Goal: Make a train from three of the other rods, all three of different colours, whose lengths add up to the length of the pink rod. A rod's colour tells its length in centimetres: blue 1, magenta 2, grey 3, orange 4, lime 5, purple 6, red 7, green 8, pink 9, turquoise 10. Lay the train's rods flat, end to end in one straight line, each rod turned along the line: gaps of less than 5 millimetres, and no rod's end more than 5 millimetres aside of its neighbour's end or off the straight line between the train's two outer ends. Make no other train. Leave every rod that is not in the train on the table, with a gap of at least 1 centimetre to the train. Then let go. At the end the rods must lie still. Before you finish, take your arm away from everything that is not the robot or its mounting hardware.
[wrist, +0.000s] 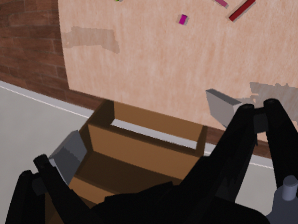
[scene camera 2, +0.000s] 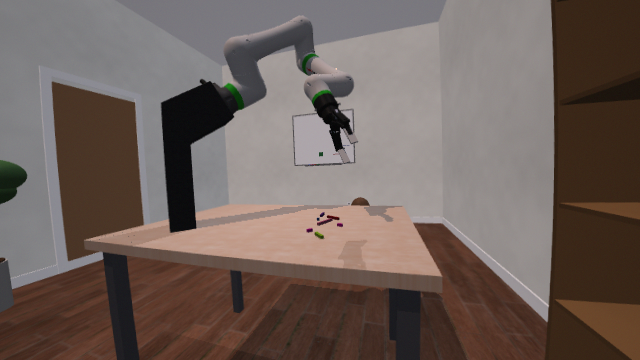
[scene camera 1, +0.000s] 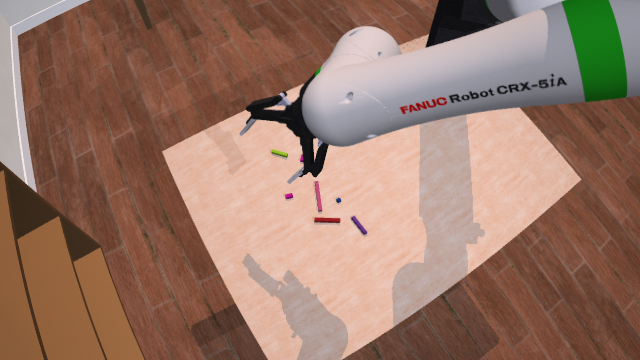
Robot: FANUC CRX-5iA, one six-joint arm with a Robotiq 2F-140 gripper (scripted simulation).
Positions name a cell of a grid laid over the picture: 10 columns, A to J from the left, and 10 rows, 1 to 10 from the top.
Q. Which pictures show the gripper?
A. The wrist view, scene camera 2 and scene camera 1: all of them.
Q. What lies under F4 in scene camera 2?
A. The gripper.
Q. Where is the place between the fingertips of the gripper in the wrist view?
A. At E6
